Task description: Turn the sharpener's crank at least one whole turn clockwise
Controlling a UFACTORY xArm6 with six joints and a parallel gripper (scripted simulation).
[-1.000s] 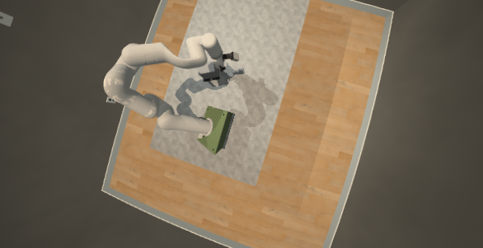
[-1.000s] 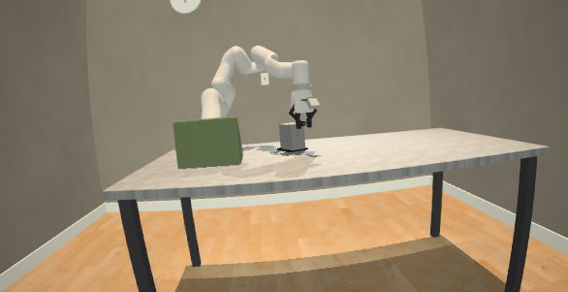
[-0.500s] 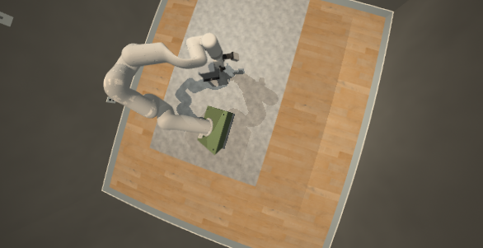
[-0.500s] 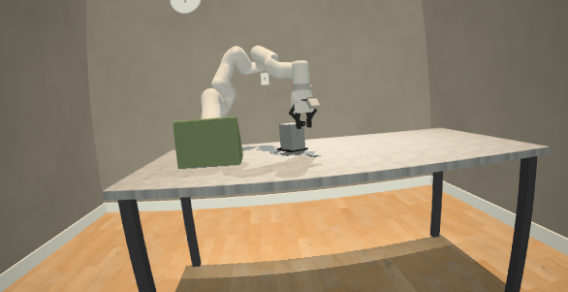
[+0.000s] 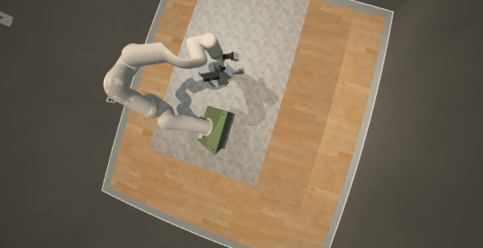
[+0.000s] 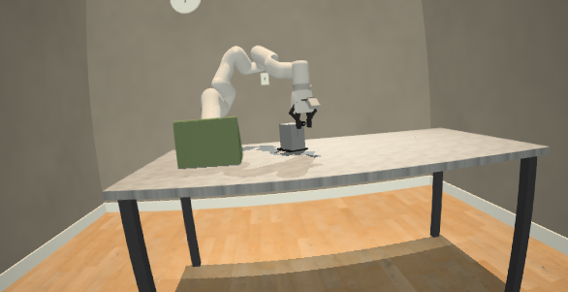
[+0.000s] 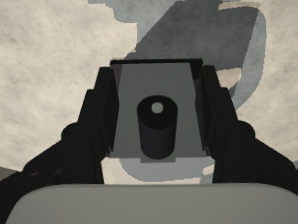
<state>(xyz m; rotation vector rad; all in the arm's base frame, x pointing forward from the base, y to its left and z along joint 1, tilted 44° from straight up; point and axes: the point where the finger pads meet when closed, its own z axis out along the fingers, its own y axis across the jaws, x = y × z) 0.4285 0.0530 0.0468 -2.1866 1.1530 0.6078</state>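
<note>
The black crank knob is 1 cm behind my hand and 1 cm to the left of it.
</note>
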